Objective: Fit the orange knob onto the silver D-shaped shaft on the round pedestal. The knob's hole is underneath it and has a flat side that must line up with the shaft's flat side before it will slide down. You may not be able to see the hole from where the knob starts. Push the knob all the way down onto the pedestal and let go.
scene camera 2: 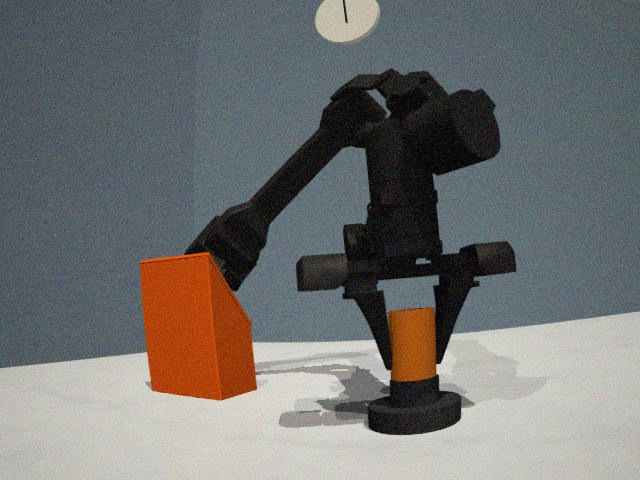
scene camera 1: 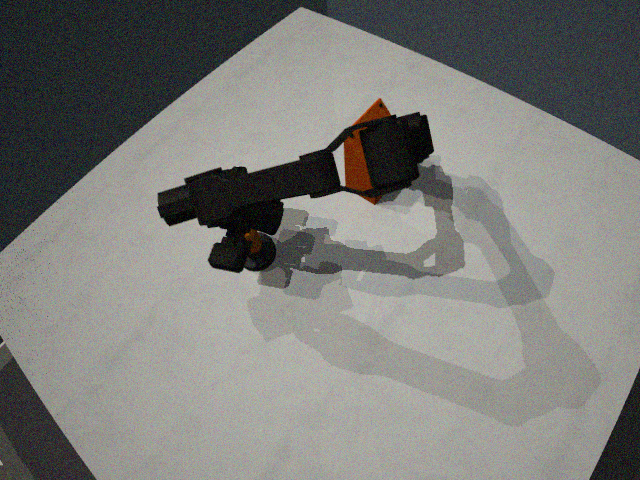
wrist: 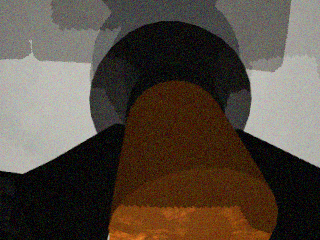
gripper: scene camera 2 413,366; scene camera 1 251,242; wrist 177,137
same spot on pedestal: (wrist: pixel 167 50) = (scene camera 1: pixel 268 249)
